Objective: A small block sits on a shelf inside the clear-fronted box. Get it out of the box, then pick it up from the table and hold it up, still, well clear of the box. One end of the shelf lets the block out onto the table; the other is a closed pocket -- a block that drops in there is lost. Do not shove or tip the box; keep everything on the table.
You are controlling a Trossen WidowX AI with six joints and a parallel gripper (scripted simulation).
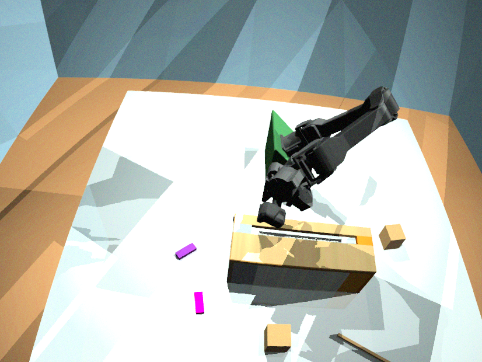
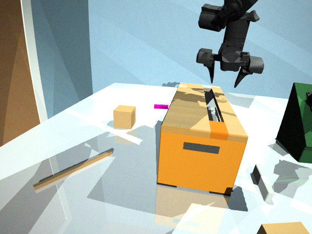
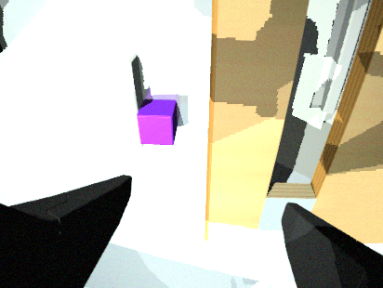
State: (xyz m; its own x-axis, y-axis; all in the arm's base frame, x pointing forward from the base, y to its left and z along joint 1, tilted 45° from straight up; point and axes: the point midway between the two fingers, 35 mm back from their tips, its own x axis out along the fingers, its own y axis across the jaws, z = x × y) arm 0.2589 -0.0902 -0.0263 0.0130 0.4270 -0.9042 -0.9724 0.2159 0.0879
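My gripper tip is 50 mm past the purple block, 40 mm to the left of it and 130 mm above it. The rest, counted from my gripper tip: wooden box: 40 mm ahead, 120 mm to the left, 90 mm below; wooden stick: 350 mm ahead, 290 mm to the left, 140 mm below.
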